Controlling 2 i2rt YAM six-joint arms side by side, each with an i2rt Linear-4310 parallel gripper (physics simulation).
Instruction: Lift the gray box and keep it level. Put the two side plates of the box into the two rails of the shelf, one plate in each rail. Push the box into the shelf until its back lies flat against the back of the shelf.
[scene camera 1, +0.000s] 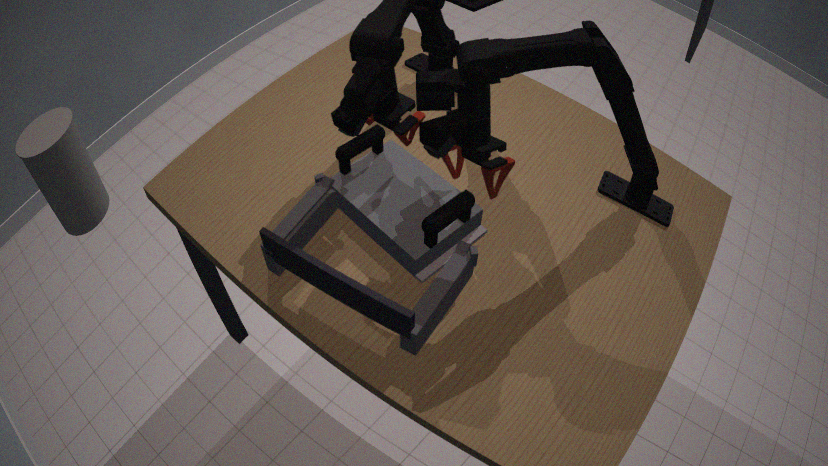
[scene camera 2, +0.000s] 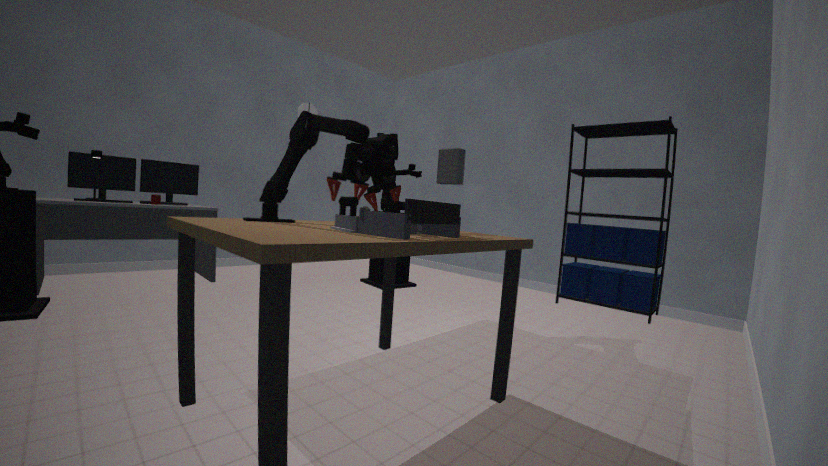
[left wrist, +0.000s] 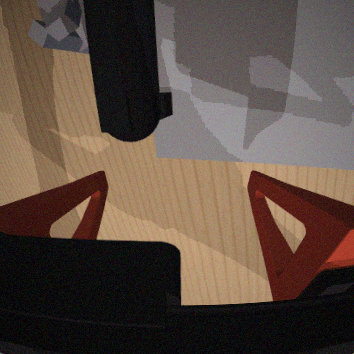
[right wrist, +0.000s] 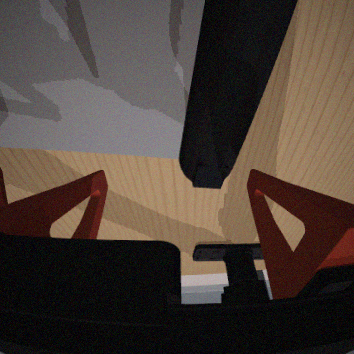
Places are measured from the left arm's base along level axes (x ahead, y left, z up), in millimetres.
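Pixels of known places: left gripper, fingertip midpoint: (scene camera 1: 474, 187) (scene camera 2: 387, 208) (left wrist: 177, 178); right gripper, fingertip midpoint: (scene camera 1: 389, 133) (right wrist: 176, 177); left arm's base, origin of the base link: (scene camera 1: 636, 200); right arm's base, origin of the base link: (scene camera 2: 269, 221) (right wrist: 236, 250).
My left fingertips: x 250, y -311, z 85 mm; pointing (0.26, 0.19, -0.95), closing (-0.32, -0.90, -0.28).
Ahead of a thing's pixels: the offset from my left fingertips to its top centre. "spot": to the spot under its first point. Level surfaces: height alone.
The gray box @(dx +53, dy -119, dz +32 mm) (scene camera 1: 399, 191) (scene camera 2: 346, 223) (left wrist: 310, 135) (right wrist: 100, 125) lies near the open side of the shelf @(spot: dx +302, dy -78, dz +26 mm) (scene camera 1: 341, 283) (scene camera 2: 431, 213). A pale side plate @(spot: dx +106, dy +10, dz -77 mm) (scene camera 1: 449, 257) shows by the end of the right-hand rail @(dx +216, dy +53, dz -10 mm) (scene camera 1: 444, 295); whether either plate is in its rail cannot be told. Black handles (scene camera 1: 449, 215) (scene camera 1: 360, 147) (left wrist: 120, 70) (right wrist: 235, 90) stand on the box's two sides. My left gripper (scene camera 1: 475, 186) (left wrist: 177, 178) is open and empty beyond the right-hand handle. My right gripper (scene camera 1: 389, 131) (right wrist: 176, 177) is open and empty beyond the left-hand handle, close to it in scene camera 1.
The shelf stands on the wooden table @(dz -85 mm) (scene camera 1: 591, 324) (scene camera 2: 231, 234), toward its lower left edge in scene camera 1. The two arms come close together above the box. A gray cylinder (scene camera 1: 69, 179) stands on the floor. A rack with blue bins (scene camera 2: 614, 240) stands behind.
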